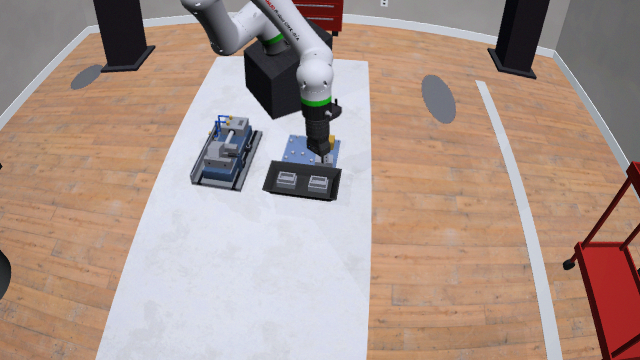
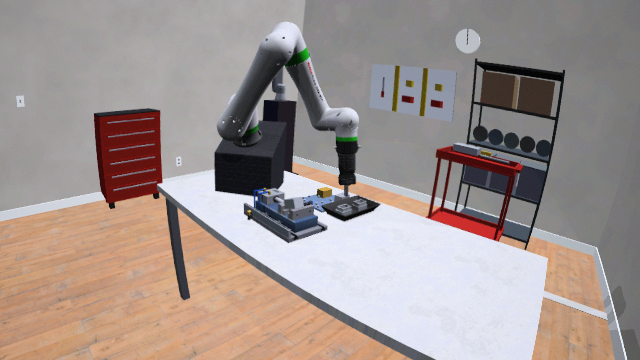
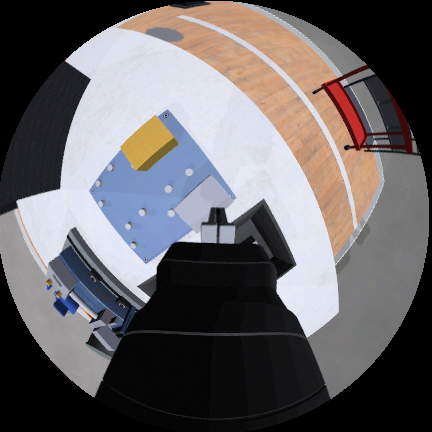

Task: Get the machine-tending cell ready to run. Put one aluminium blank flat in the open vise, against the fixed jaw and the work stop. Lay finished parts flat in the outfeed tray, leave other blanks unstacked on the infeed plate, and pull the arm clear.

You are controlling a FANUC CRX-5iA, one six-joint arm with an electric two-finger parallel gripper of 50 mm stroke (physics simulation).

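Where they show: gripper, fingertip midpoint: (image 1: 324, 161) (image 2: 346, 195) (image 3: 217, 216); arm's base, link origin: (image 1: 279, 43) (image 2: 247, 138).
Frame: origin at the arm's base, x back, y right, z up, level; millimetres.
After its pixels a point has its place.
Note:
My gripper (image 1: 323, 158) @[x -463, y -229, z -209 mm] (image 2: 346, 193) @[x -463, y -229, z -209 mm] (image 3: 217, 216) @[x -463, y -229, z -209 mm] is shut and empty. Its tips are at or just above a grey aluminium blank (image 3: 197, 202) @[x -436, y -222, z -211 mm], near its tray-side edge; contact cannot be told. The blank lies flat on the blue infeed plate (image 1: 295, 146) @[x -355, y -114, z -247 mm] (image 3: 130, 192) @[x -360, y -150, z -247 mm], at the corner beside the outfeed tray. A yellow block (image 1: 332, 142) @[x -357, y -247, z -212 mm] (image 2: 324, 192) @[x -356, y -199, z -219 mm] (image 3: 147, 142) @[x -341, y -224, z -211 mm] sits apart from it on the plate. The black outfeed tray (image 1: 300, 167) @[x -486, y -150, z -221 mm] (image 2: 345, 216) @[x -604, y -48, z -217 mm] holds two grey finished parts (image 1: 286, 178) @[x -540, y -110, z -223 mm] (image 1: 318, 183) @[x -565, y -217, z -208 mm], side by side. The vise (image 1: 220, 172) @[x -564, y 112, z -196 mm] (image 2: 300, 220) @[x -558, y 153, z -195 mm] (image 3: 85, 280) @[x -392, y 61, z -206 mm] shows no clear blank; its jaw gap is partly hidden.
The plate has several upright pins. The tray's raised walls stand close to the plate and gripper. The vise stands across from them on a grey railed base (image 1: 250, 162) @[x -462, y 31, z -239 mm], with blue fittings (image 1: 218, 122) @[x -359, y 171, z -149 mm] at its rear. The black robot pedestal (image 1: 272, 85) @[x -196, y -5, z -86 mm] (image 2: 245, 172) @[x -95, y 72, z -141 mm] is behind.

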